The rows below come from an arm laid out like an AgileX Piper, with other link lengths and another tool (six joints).
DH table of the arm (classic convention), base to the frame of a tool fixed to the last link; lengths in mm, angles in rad. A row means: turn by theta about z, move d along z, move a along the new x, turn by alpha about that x. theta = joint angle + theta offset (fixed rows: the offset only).
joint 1: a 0, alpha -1.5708, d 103.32, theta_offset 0
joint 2: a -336.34, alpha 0, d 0, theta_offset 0.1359
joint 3: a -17.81, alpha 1.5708, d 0, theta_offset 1.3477
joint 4: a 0, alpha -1.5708, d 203.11, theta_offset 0
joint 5: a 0, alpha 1.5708, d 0, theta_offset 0
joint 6: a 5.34, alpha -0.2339, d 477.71, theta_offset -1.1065
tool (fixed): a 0, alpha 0, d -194.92, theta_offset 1.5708
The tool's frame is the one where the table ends.
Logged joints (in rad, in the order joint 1, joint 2, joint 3, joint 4, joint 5, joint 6), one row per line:
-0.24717 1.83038 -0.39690 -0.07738 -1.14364 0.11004
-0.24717 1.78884 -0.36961 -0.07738 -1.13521 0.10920
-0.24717 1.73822 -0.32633 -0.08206 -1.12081 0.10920
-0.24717 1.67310 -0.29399 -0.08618 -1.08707 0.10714
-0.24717 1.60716 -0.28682 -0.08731 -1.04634 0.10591
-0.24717 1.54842 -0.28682 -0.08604 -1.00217 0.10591
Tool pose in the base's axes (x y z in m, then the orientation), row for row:
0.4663 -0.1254 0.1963 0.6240 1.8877 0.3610
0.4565 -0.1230 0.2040 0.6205 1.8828 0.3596
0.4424 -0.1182 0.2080 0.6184 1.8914 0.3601
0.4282 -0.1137 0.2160 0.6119 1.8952 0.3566
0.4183 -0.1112 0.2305 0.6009 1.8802 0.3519
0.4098 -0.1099 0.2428 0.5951 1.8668 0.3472
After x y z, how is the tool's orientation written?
As a rotation vector, in radians.
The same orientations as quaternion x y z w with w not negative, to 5 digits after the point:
0.26156 0.79127 0.15132 0.53158
0.26037 0.79006 0.15090 0.53408
0.25914 0.79260 0.15090 0.53091
0.25637 0.79405 0.14941 0.53050
0.25259 0.79036 0.14792 0.53819
0.25083 0.78685 0.14634 0.54455

